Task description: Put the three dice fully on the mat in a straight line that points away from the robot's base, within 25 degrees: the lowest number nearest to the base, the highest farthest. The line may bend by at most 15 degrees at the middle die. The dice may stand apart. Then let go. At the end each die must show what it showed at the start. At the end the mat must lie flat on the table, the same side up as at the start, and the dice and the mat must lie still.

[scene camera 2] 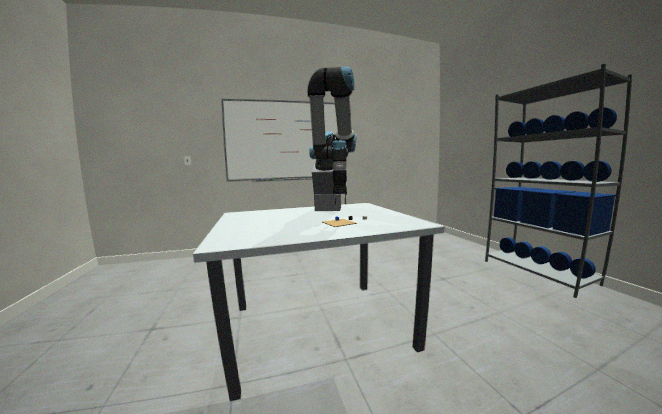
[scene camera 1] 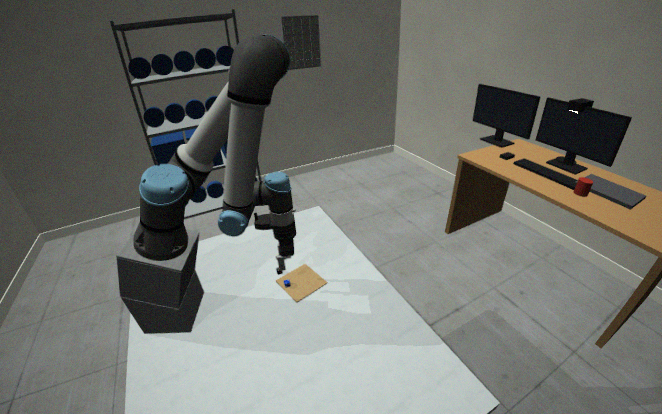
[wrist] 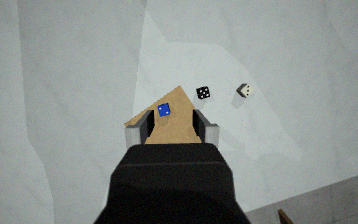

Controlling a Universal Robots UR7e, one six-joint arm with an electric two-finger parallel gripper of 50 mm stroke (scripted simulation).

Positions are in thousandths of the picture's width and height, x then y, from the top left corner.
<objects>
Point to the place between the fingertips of the gripper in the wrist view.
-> At 485, 525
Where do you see a tan mat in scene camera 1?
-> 460, 680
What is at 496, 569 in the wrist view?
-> A tan mat.
</objects>
